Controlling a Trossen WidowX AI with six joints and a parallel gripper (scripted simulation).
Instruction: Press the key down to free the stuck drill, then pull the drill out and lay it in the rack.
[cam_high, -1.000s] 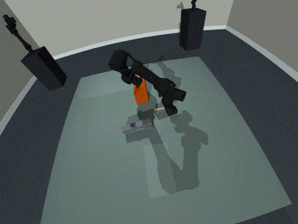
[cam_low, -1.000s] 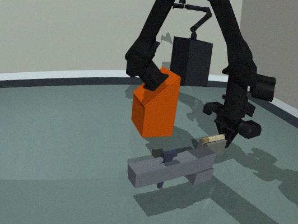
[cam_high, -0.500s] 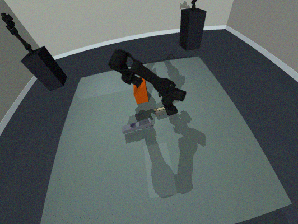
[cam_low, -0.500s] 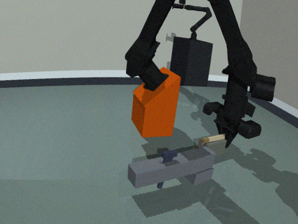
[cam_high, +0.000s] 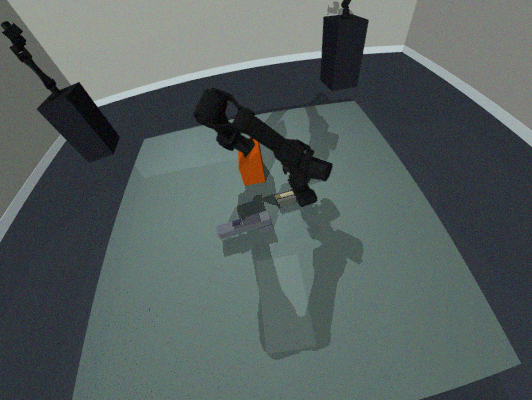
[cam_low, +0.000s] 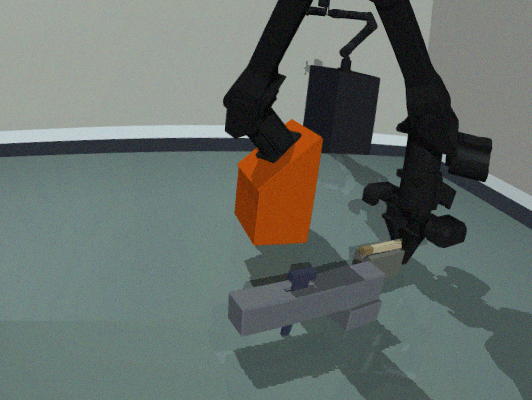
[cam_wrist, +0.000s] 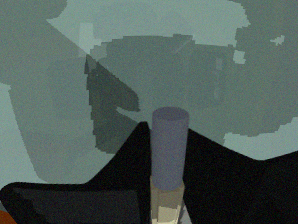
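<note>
Now: gripper tip 40 mm to the left of the drill and 30 mm below it. The rest, counted from my gripper tip: dark blue key: 80 mm ahead, 240 mm to the right, 40 mm above; then grey-brown rack: 50 mm to the right, 10 mm above; then grey block: 80 mm ahead, 220 mm to the right, 30 mm above.
</note>
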